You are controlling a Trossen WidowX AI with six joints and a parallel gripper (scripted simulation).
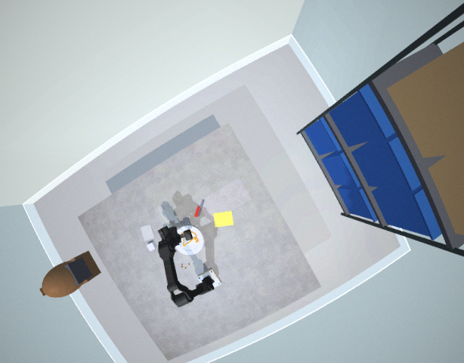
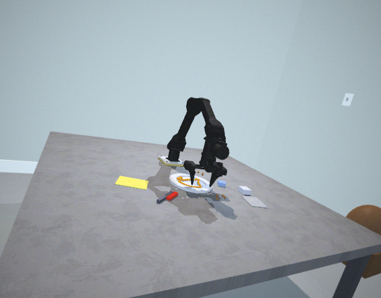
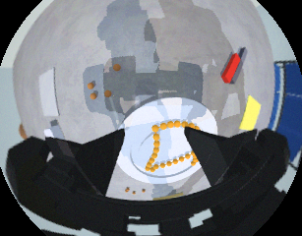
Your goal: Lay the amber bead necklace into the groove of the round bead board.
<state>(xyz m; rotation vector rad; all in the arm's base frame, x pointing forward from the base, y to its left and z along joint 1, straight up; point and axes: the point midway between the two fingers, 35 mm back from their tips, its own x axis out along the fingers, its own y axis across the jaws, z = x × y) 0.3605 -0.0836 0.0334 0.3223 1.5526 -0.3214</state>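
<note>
The round white bead board lies 60 mm behind my gripper tip and 10 mm below it. The rest, counted from my gripper tip: white block 70 mm ahead, 230 mm to the left, 10 mm below; then blue block 30 mm behind, 160 mm to the left, 10 mm below; then grey tool 40 mm ahead, 190 mm to the right, 10 mm below.
</note>
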